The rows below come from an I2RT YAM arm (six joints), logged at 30 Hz.
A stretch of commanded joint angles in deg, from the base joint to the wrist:
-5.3, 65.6, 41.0, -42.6, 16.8, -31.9
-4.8, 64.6, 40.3, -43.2, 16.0, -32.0
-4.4, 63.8, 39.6, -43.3, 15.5, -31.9
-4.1, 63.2, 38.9, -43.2, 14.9, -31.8
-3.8, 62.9, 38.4, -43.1, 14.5, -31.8
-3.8, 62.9, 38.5, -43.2, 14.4, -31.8
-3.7, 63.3, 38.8, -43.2, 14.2, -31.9
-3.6, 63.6, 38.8, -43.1, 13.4, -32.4
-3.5, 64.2, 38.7, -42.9, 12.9, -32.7
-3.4, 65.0, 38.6, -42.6, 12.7, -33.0
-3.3, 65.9, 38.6, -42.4, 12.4, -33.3
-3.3, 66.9, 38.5, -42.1, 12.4, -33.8
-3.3, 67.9, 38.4, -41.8, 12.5, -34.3
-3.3, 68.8, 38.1, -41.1, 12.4, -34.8
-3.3, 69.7, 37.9, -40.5, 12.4, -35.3
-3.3, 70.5, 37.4, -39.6, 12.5, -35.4
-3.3, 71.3, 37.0, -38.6, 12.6, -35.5
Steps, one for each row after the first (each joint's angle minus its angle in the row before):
0.5, -1.0, -0.7, -0.6, -0.8, -0.1
0.4, -0.8, -0.7, -0.1, -0.5, 0.1
0.3, -0.6, -0.7, 0.1, -0.6, 0.1
0.3, -0.3, -0.5, 0.1, -0.4, 0.0
0.0, 0.0, 0.1, -0.1, -0.1, 0.0
0.1, 0.4, 0.3, 0.0, -0.2, -0.1
0.1, 0.3, 0.0, 0.1, -0.8, -0.5
0.1, 0.6, -0.1, 0.2, -0.5, -0.3
0.1, 0.8, -0.1, 0.3, -0.2, -0.3
0.1, 0.9, 0.0, 0.2, -0.3, -0.3
0.0, 1.0, -0.1, 0.3, 0.0, -0.5
0.0, 1.0, -0.1, 0.3, 0.1, -0.5
0.0, 0.9, -0.3, 0.7, -0.1, -0.5
0.0, 0.9, -0.2, 0.6, 0.0, -0.5
0.0, 0.8, -0.5, 0.9, 0.1, -0.1
0.0, 0.8, -0.4, 1.0, 0.1, -0.1

